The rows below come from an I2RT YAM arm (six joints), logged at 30 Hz.
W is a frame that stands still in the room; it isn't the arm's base.
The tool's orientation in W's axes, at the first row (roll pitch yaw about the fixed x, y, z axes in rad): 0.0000, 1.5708, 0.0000
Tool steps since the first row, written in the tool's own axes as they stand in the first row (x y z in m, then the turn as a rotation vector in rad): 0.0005, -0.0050, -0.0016, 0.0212, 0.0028, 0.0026; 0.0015, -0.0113, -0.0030, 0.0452, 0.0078, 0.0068; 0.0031, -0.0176, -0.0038, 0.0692, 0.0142, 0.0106; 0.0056, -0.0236, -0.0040, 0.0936, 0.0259, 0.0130; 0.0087, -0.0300, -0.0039, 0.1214, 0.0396, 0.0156; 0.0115, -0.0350, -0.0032, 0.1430, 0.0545, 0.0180; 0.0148, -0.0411, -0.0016, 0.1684, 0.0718, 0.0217; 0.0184, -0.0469, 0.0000, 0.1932, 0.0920, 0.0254; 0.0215, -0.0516, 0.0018, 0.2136, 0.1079, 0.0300; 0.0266, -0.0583, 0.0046, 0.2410, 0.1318, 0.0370; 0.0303, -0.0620, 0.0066, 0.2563, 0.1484, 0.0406; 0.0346, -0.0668, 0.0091, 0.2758, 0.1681, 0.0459
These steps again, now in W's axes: -0.0016, -0.0050, -0.0005, 0.0026, 0.0028, -0.0212; -0.0030, -0.0113, -0.0015, 0.0068, 0.0078, -0.0452; -0.0038, -0.0176, -0.0031, 0.0106, 0.0142, -0.0692; -0.0040, -0.0236, -0.0056, 0.0130, 0.0259, -0.0936; -0.0039, -0.0300, -0.0087, 0.0156, 0.0396, -0.1214; -0.0032, -0.0350, -0.0115, 0.0180, 0.0545, -0.1430; -0.0016, -0.0411, -0.0148, 0.0217, 0.0718, -0.1684; 0.0000, -0.0469, -0.0184, 0.0254, 0.0920, -0.1932; 0.0018, -0.0516, -0.0215, 0.0300, 0.1079, -0.2136; 0.0046, -0.0583, -0.0266, 0.0370, 0.1318, -0.2410; 0.0066, -0.0620, -0.0303, 0.0406, 0.1484, -0.2563; 0.0091, -0.0668, -0.0346, 0.0459, 0.1681, -0.2758
